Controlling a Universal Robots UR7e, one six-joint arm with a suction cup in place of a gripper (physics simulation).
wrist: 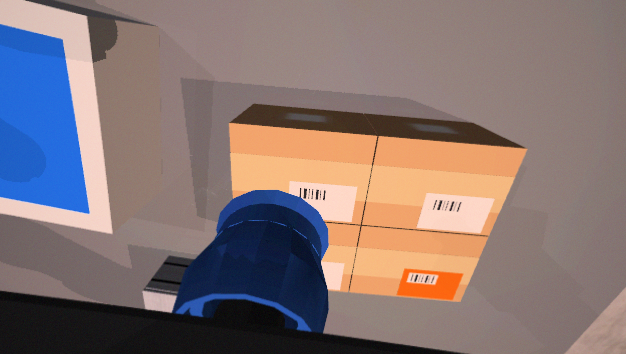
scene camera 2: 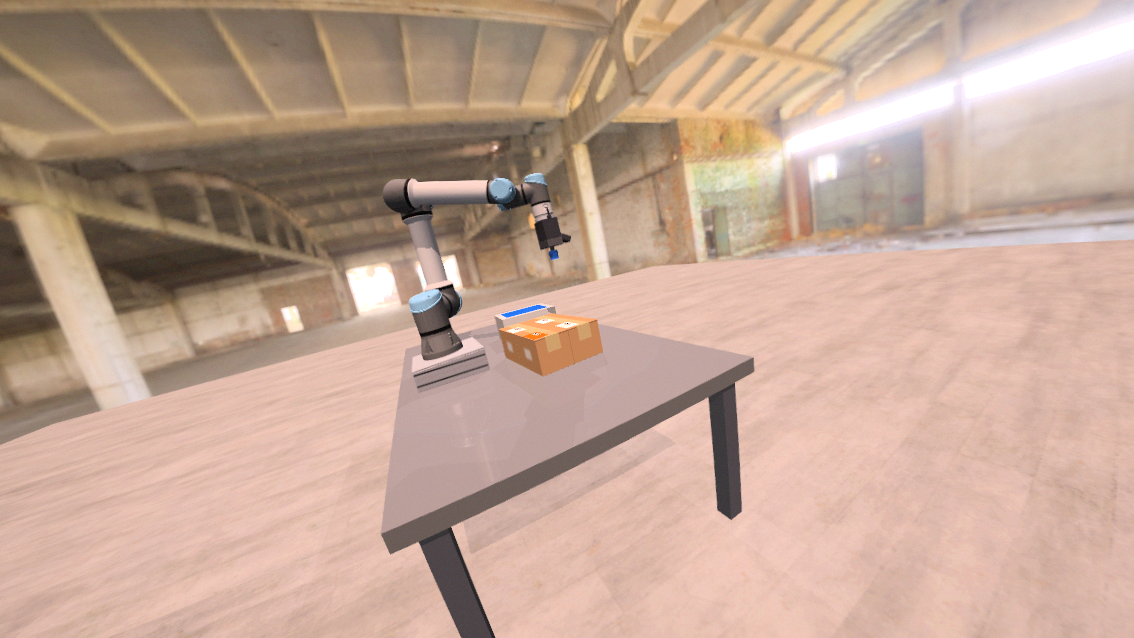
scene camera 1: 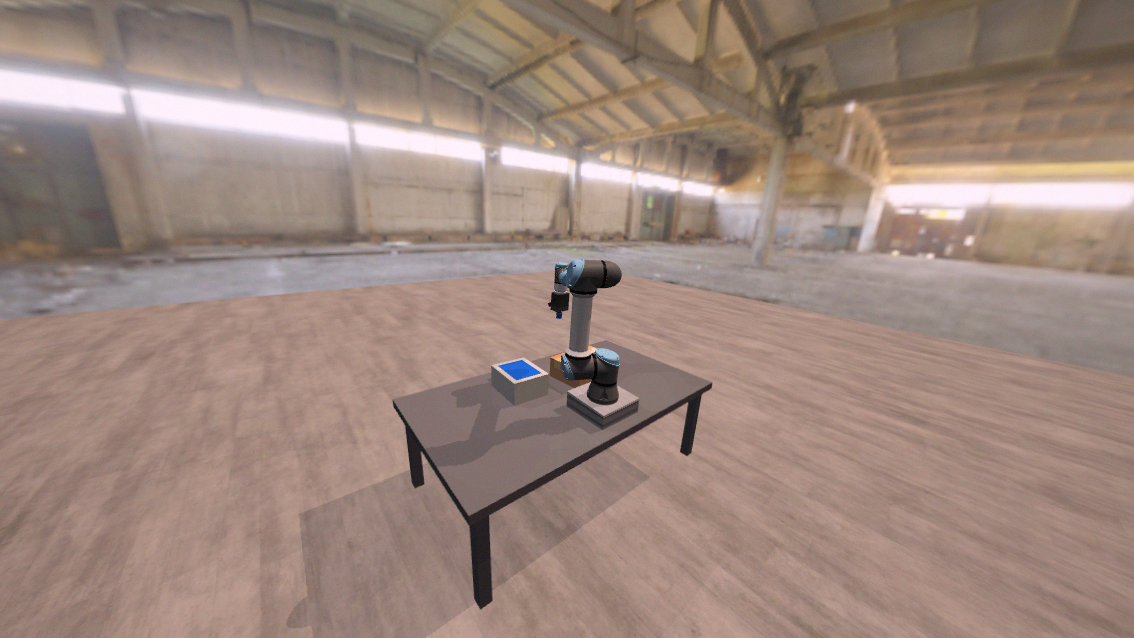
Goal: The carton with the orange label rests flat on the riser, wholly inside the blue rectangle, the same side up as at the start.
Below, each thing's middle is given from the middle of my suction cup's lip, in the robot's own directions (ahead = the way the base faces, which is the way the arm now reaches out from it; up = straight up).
Labels:
The riser (scene camera 1: 519,381) lies 32 cm to the left of my suction cup, 28 cm below it and 6 cm behind it.

